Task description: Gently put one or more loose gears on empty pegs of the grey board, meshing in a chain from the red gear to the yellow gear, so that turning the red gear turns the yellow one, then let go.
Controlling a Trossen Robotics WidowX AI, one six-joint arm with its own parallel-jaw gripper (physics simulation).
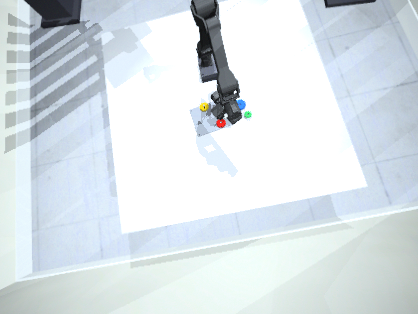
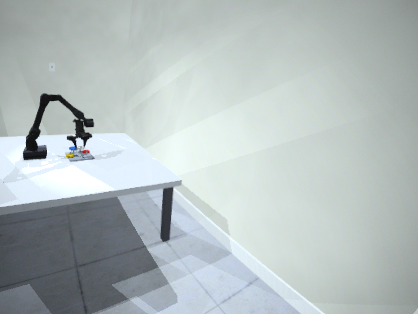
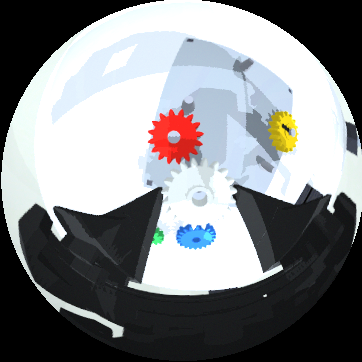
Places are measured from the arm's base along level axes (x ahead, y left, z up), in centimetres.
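Pixels of known places: gripper, fingertip midpoint: [image 1: 225, 113] [image 2: 80, 147] [image 3: 198, 190]; arm's base, origin of the base link: [image 1: 206, 61] [image 2: 32, 149].
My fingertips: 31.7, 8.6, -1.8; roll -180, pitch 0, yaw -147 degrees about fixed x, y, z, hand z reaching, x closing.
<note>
Ahead of a thing's pixels: the offset from my fingertips to its top centre, as dx, dy, dz. Level surfaces: height alone.
My gripper [image 1: 225, 115] [image 2: 80, 146] [image 3: 198, 190] is shut on a white gear @(-0.1, +0.2, +1.8) [image 3: 186, 181], with one finger on each side. The gear's near teeth lie close beside the red gear @(+4.3, -2.8, -1.3) [image 1: 221, 123] [image 2: 86, 151] [image 3: 175, 150]. Grey shows in its hole; I cannot tell whether it is on a peg. The red gear is on the grey board @(-0.8, -8.3, -0.8) [image 1: 195, 119] [image 2: 83, 158] [image 3: 215, 80]. The yellow gear @(-6.4, -11.8, -1.2) [image 1: 204, 107] [image 2: 69, 155] [image 3: 281, 138] is at the board's other side. Bare pegs show beyond the red gear @(+4.9, -6.3, -0.9) [image 3: 188, 102], at the far part and near the yellow gear.
A blue gear @(-5.9, +8.5, -2.1) [image 1: 242, 104] [image 2: 72, 148] [image 3: 196, 239] and a smaller green gear @(+0.4, +12.5, -2.1) [image 1: 247, 115] [image 3: 158, 236] lie off the board on the white table @(dz -3.8) [image 1: 150, 175] [image 2: 110, 175]. The arm's dark base [image 1: 208, 74] [image 2: 35, 152] stands behind them. Shadows cross the board.
</note>
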